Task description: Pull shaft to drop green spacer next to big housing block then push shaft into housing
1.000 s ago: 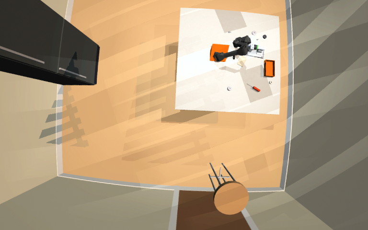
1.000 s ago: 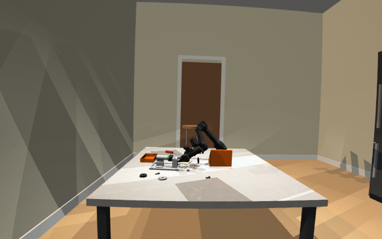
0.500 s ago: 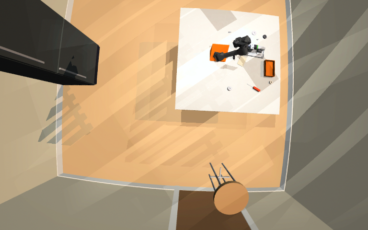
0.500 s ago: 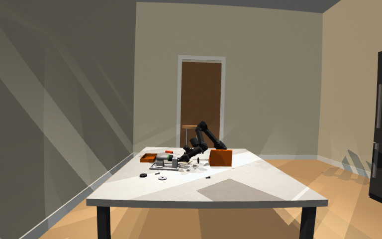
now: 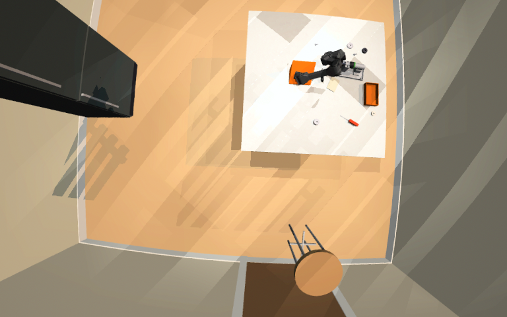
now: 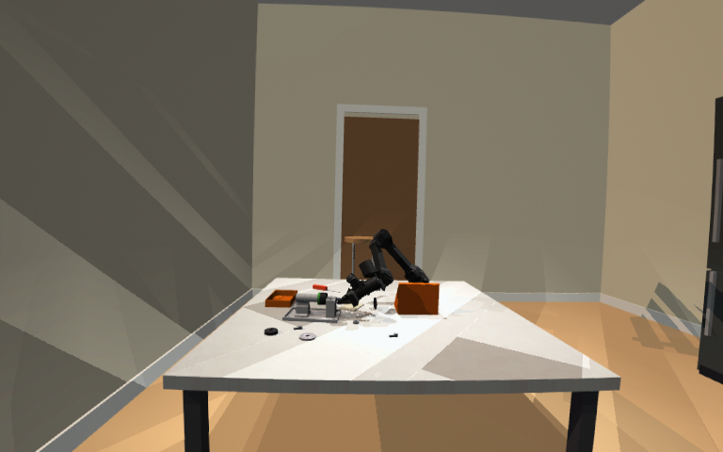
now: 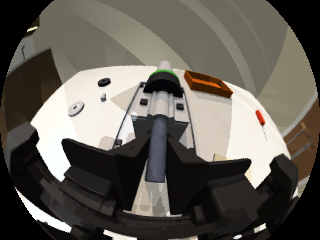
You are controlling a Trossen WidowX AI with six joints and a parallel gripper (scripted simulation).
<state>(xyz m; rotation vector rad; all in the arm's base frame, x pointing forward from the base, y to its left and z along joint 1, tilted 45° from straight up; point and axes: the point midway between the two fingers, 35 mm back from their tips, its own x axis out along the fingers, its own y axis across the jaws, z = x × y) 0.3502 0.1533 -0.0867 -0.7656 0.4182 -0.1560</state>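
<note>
Now: gripper tip 50 mm short of the dark ring and 20 mm below it. Also, from my gripper tip: green spacer: 80 mm ahead, 20 mm above; then yellow note: 160 mm to the right, 60 mm below, 50 mm behind; then grey shaft: 20 mm ahead, 20 mm above.
</note>
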